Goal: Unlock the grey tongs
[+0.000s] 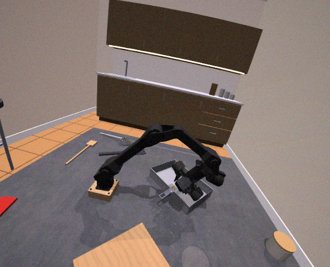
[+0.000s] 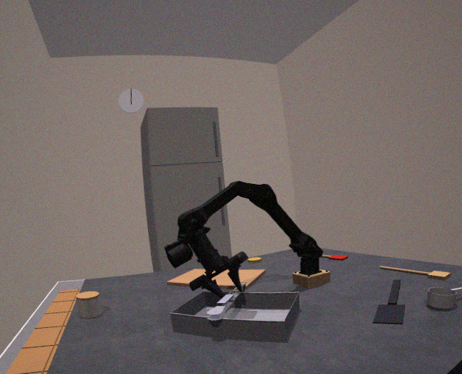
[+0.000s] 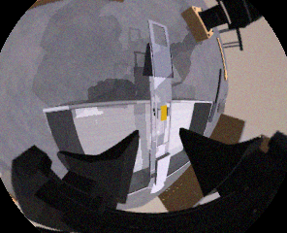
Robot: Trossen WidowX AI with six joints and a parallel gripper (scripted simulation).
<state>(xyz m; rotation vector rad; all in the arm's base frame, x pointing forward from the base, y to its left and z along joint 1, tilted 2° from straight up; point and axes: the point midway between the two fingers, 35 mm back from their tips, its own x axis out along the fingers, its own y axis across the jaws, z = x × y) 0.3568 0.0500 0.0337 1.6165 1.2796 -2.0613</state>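
Right now my gripper tip is 2 cm past the yellow lock piece, 2 cm to the left of it and 1 cm below it. The rest, counted from my gripper tip: black spatula (34 cm behind, 31 cm to the left, 6 cm below); roasting tin (2 cm ahead, 7 cm to the left, 3 cm below); wooden board (12 cm behind, 40 cm to the right, 5 cm below).
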